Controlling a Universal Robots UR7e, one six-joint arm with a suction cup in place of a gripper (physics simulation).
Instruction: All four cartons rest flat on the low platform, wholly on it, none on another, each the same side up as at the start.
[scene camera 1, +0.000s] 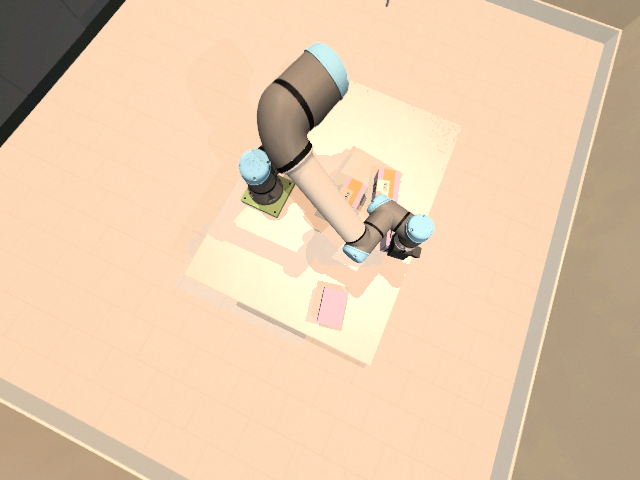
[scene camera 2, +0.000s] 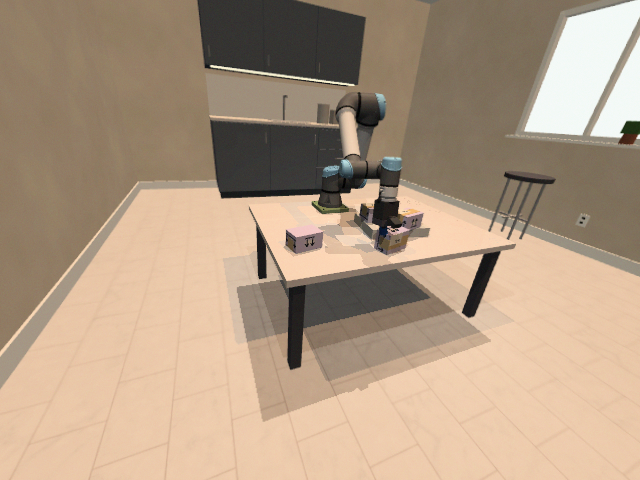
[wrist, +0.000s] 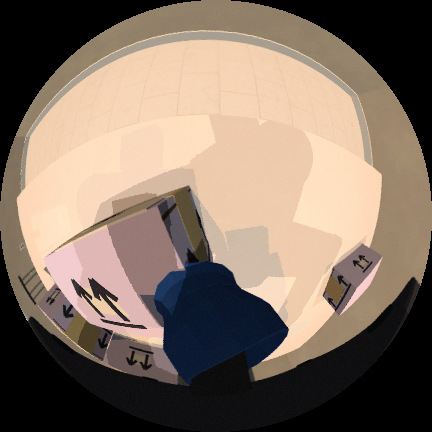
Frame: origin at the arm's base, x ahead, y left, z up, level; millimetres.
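Where they show: hand at its tool point: (scene camera 2: 382, 234) (wrist: 210, 279); arm's base at its link origin: (scene camera 1: 266, 189) (scene camera 2: 329, 203).
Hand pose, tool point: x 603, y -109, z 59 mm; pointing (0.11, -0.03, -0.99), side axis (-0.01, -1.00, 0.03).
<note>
Each offset is from my tool point to the top centre of the thing. Level surfaces: height alone.
My suction cup (wrist: 201, 282) (scene camera 2: 384, 232) sits on the near edge of a pink-and-brown carton @[dx -11, dy +71, dz +9 mm] (wrist: 120, 257) (scene camera 2: 395, 242), beside the low platform @[dx -194, dy +239, dz -35 mm] (scene camera 1: 358, 162) (scene camera 2: 365, 230). The cup looks bent sideways. The carton looks tilted, with its arrow face up, low over the table @[dz -83 mm] (scene camera 2: 461, 238). In scene camera 1 the wrist hides this carton. Two cartons @[dx -237, dy +159, dz +41 mm] (scene camera 1: 352, 190) @[dx -102, dy +249, dz +41 mm] (scene camera 1: 389, 183) (scene camera 2: 367, 210) (scene camera 2: 412, 218) rest on the platform; one shows in the wrist view (wrist: 135, 358). A fourth, pink-topped carton @[dx -174, dy -288, dz -7 mm] (scene camera 1: 332, 308) (scene camera 2: 305, 239) (wrist: 352, 278) lies apart near the table's front edge.
The arm's base (scene camera 1: 268, 195) (scene camera 2: 330, 205) stands at the back of the table. A stool (scene camera 2: 528, 178) stands on the floor to the right. Dark kitchen cabinets (scene camera 2: 270, 157) line the far wall.
</note>
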